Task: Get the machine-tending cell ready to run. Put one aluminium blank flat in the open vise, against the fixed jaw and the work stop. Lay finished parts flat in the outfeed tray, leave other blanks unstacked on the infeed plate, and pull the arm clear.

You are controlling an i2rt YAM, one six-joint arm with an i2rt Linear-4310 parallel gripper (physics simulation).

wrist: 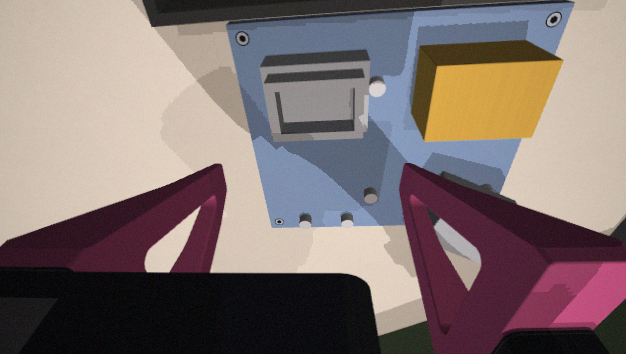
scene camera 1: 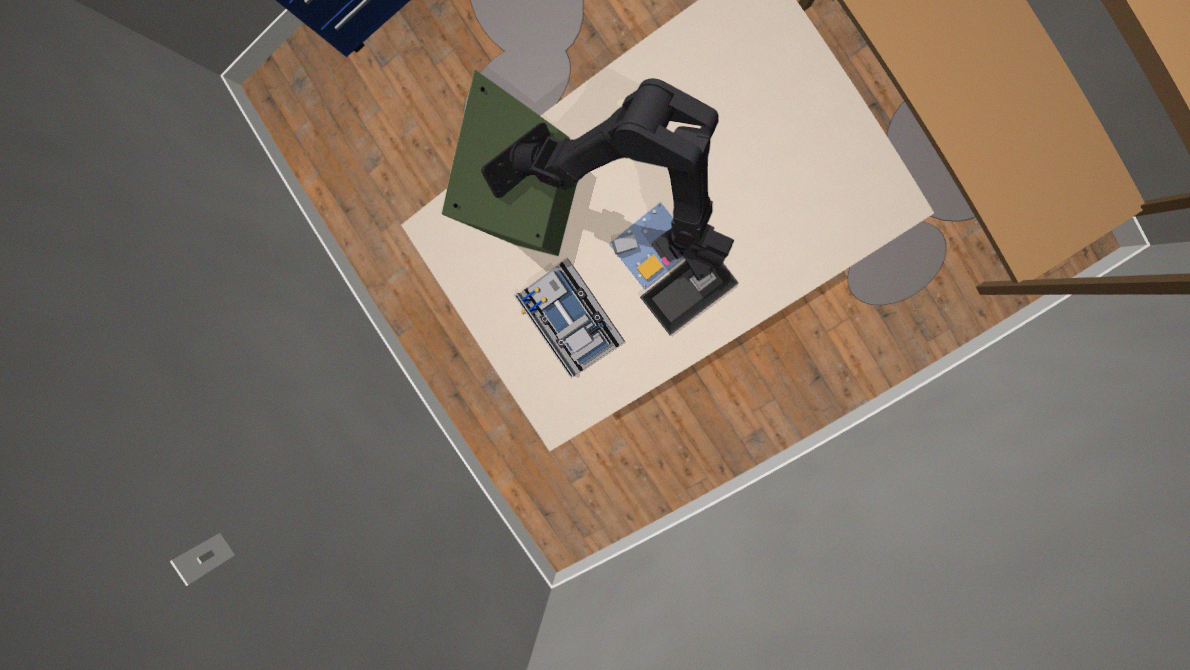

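Pixels of known places: gripper, between the fingertips: (wrist: 312, 176); arm's base, origin of its link: (scene camera 1: 519, 159).
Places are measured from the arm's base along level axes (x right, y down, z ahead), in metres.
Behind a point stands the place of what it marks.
Observation:
My gripper (wrist: 312, 176) @[x -0.293, y 0.212, z 0.261 m] is open and empty above the blue infeed plate (scene camera 1: 631, 264) @[x -0.163, y 0.297, z 0.270 m] (wrist: 287, 185) @[x -0.294, y 0.297, z 0.180 m], fingertips apart. In the wrist view, a grey part with a recessed pocket (wrist: 316, 107) @[x -0.293, y 0.276, z 0.261 m] lies on the plate ahead of the fingers; the arm hides it in the scene view. A yellow block (scene camera 1: 649, 267) @[x -0.208, y 0.261, z 0.297 m] (wrist: 485, 102) @[x -0.211, y 0.261, z 0.297 m] lies beside it. A plain grey blank (scene camera 1: 624, 244) @[x -0.161, y 0.247, z 0.215 m] (wrist: 456, 241) @[x -0.176, y 0.249, z 0.207 m] lies at the plate's edge, partly behind the right finger. The dark outfeed tray (scene camera 1: 659, 321) @[x -0.189, y 0.263, z 0.451 m] (wrist: 190, 18) @[x -0.364, y 0.263, z 0.293 m] holds a grey part (scene camera 1: 703, 281) @[x -0.340, y 0.272, z 0.382 m]. A light grey block (scene camera 1: 578, 337) @[x 0.035, y 0.189, z 0.421 m] shows in the vise (scene camera 1: 617, 339) @[x -0.057, y 0.285, z 0.467 m]; its seating is unclear.
The arm (scene camera 1: 689, 195) @[x -0.285, y -0.169, z 0.234 m] reaches from the green base block (scene camera 1: 478, 133) @[x 0.044, y -0.094, z -0.035 m] over the infeed plate. The tray adjoins one side of the plate. Blue tubes with brass fittings (scene camera 1: 531, 299) @[x 0.150, y 0.273, z 0.274 m] stand at one end of the vise. White pegs (wrist: 377, 87) @[x -0.261, y 0.289, z 0.279 m] stand up from the plate.

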